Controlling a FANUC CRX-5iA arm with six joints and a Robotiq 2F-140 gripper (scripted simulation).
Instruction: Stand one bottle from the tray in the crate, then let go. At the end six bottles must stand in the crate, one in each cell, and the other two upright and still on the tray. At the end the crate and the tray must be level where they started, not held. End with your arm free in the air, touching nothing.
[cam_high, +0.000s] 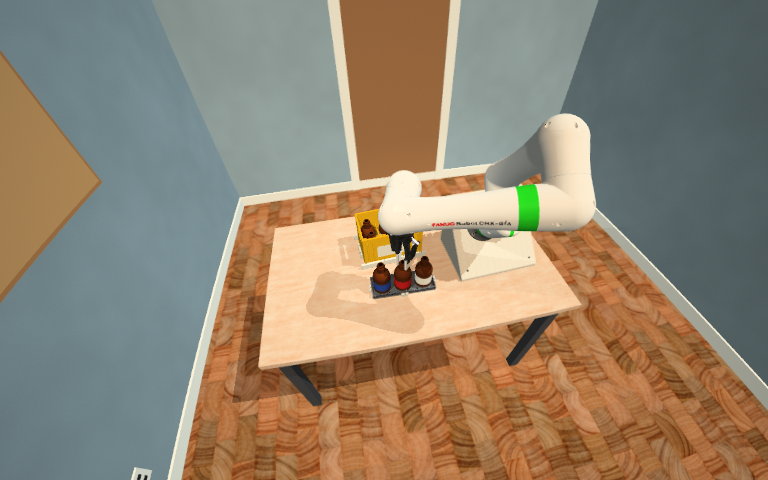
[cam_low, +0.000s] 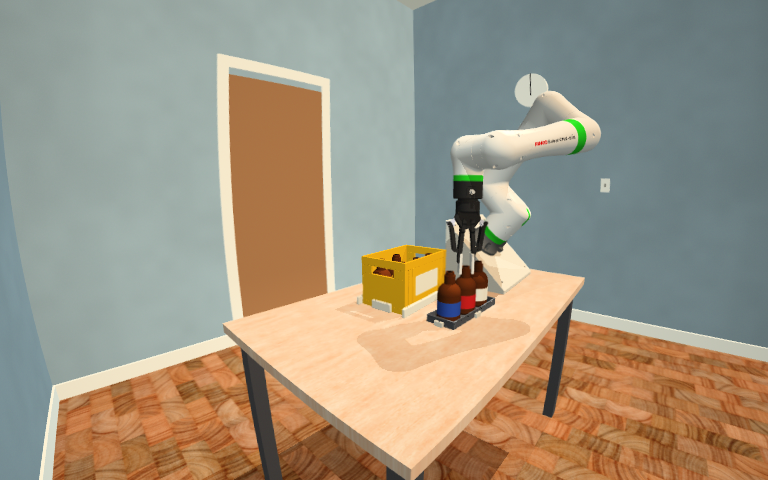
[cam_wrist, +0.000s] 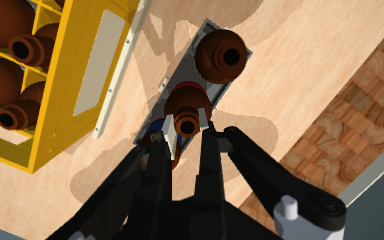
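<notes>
My hand is 90 mm short of the blue-labelled bottle, 90 mm above it and 10 mm to the right of it. Round my hand: yellow crate 230 mm to the right, 90 mm below, 40 mm ahead; dark tray 160 mm below.
</notes>
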